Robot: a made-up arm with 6 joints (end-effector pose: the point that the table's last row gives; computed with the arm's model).
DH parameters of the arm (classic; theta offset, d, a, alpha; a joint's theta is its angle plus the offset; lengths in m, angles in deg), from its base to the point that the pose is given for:
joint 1: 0 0.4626 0 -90
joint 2: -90 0 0.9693 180
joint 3: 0 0 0 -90
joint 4: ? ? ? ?
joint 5: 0 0.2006 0 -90
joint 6: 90 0 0 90
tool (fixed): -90 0 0 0
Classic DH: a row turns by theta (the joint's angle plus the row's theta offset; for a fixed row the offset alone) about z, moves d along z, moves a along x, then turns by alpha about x.
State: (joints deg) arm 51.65 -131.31 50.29 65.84 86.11 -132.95
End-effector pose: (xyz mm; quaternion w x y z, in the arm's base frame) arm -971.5 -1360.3 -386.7 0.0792 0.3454 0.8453 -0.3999
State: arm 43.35 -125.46 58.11 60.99 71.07 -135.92
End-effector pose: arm -1186.7 -1254.0 -333.8 0.1154 0.3089 0.8203 -0.4672
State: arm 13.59 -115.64 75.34 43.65 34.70 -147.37
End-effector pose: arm -1693.3 -558.7 -273.1 0.1128 0.2950 0.6288 -0.7105
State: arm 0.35 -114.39 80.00 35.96 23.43 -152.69
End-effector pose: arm -1769.8 -173.2 -287.1 0.0516 0.3037 0.5124 -0.8016
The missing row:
joint 4: 0 -0.947 0 90
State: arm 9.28 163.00 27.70 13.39 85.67 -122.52
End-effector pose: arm -320.9 -250.2 -1163.5 0.4217 0.7834 0.3607 -0.2798
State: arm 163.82 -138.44 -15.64 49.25 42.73 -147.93
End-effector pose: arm 1269.4 -232.0 451.0 0.7372 -0.5047 0.0496 -0.4464
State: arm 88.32 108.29 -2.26 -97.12 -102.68 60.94
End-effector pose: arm -13.1 402.1 -658.5 0.0381 -0.1323 -0.9268 -0.3495
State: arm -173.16 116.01 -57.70 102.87 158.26 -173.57
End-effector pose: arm 53.7 -38.6 -260.6 0.1160 -0.2327 0.6466 -0.7171
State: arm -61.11 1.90 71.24 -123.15 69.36 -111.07
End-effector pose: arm 348.9 -405.3 2258.2 0.3559 -0.4195 0.5405 -0.6365
